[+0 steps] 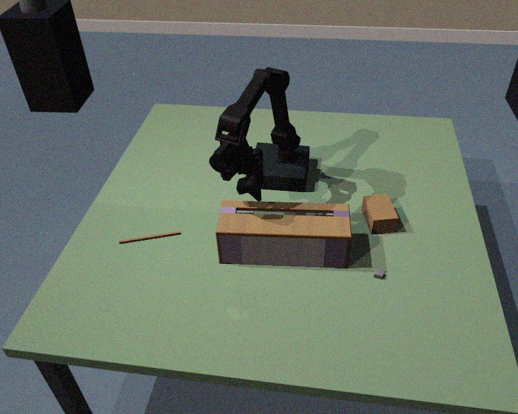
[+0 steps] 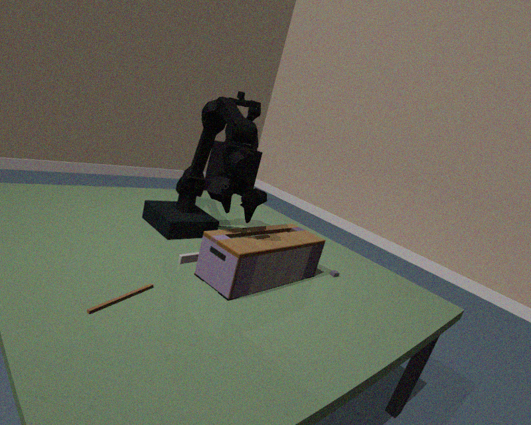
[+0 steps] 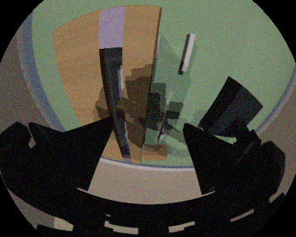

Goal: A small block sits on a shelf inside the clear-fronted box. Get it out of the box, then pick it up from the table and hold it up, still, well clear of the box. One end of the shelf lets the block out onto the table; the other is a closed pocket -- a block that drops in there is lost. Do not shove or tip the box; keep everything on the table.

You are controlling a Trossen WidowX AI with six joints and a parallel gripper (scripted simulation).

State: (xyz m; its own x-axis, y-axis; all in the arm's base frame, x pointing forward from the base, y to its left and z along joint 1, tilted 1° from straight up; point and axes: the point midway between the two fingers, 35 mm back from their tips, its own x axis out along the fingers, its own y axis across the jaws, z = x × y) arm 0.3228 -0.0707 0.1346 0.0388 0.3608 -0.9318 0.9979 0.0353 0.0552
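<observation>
My gripper tip is 4 cm short of the box, 7 cm to the right of it and 10 cm above it. Round my gripper tip: thin wooden stick (6 cm ahead, 36 cm to the right, 16 cm below); tan block (8 cm behind, 37 cm to the left, 13 cm below); small grey block (16 cm ahead, 36 cm to the left, 15 cm below).
</observation>
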